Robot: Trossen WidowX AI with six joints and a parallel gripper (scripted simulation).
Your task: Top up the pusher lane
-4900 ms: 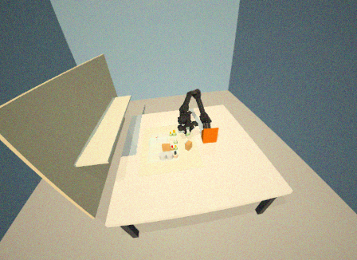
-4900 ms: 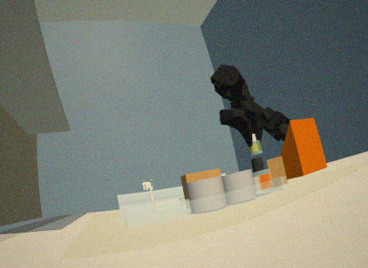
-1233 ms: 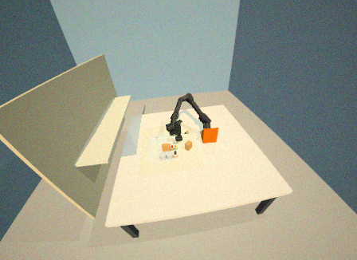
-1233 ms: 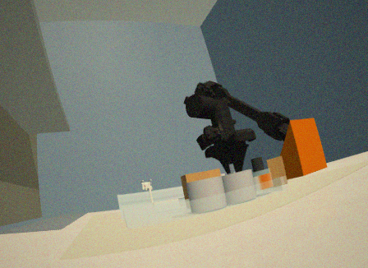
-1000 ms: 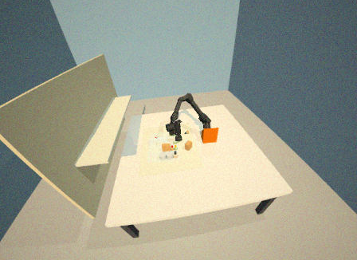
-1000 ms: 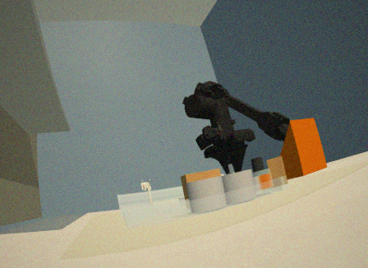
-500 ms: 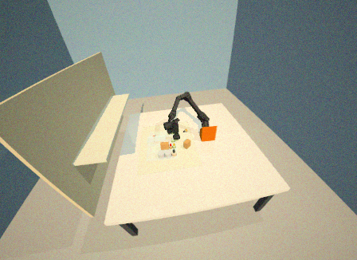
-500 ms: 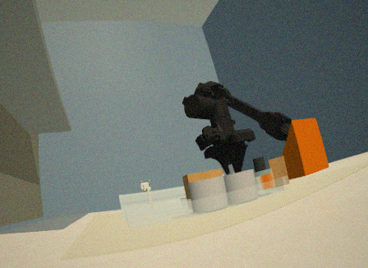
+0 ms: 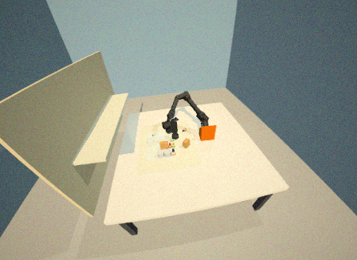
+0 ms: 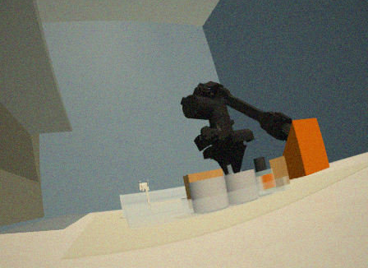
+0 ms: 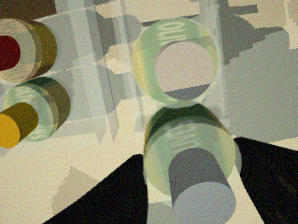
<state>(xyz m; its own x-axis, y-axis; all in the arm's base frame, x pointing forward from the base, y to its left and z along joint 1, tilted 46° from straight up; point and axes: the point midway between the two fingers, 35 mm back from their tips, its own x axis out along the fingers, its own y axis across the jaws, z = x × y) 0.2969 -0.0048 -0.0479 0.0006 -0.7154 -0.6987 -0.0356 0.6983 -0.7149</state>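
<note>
My gripper tip is now 100 mm past the tan box, 70 mm to the right of it and 20 mm above it. Also, from my gripper tip: cream pusher plate (150 mm ahead, 30 mm to the right); then shelf (530 mm ahead, 320 mm above, 40 mm to the left).
</note>
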